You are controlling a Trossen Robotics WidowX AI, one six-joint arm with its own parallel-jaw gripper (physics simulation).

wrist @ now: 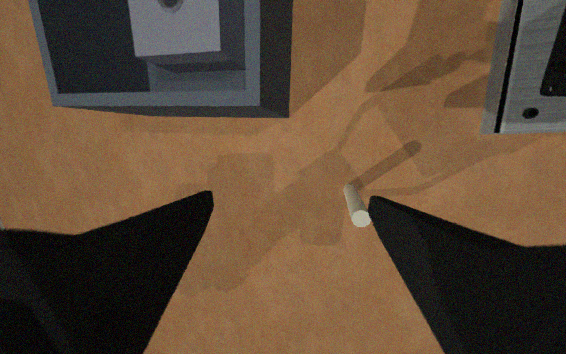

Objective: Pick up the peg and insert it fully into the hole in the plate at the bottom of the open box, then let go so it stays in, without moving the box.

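Frame: origin at the arm's base, x back, y right, z up, level; millimetres.
Seen in the pictures: gripper, between the fingertips: (pixel 291 200).
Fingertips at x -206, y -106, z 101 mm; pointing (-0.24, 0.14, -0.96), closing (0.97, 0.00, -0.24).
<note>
A point is followed by its place in that frame.
The peg (pixel 355 204) {x -162, y -123, z 45 mm} is a thin, pale off-white cylinder standing upright on the table, seen from above right of centre. My gripper (pixel 291 200) {x -206, y -106, z 101 mm} is open, with its black fingers wide apart and nothing held. The peg shows beside the tip of the right-hand finger, on the inner side, far from the left-hand finger. The open box (pixel 156 99) {x -316, y -48, z 76 mm} is blue-grey and stands at the upper left, partly cut off by the view's top edge. The light grey plate (pixel 177 31) {x -326, y 14, z 36 mm} lies inside it. The lower part of the plate's hole (pixel 170 3) {x -340, y 42, z 26 mm} shows at the top edge.
A brushed-metal base (pixel 515 95) {x -47, y -32, z 2 mm} with a black part and a dark screw hole stands at the upper right edge. The wooden-toned table (pixel 300 310) {x -205, y -316, z -22 mm} carries shadows of the gripper, the box and the peg. The box's near wall is above the fingertips in view.
</note>
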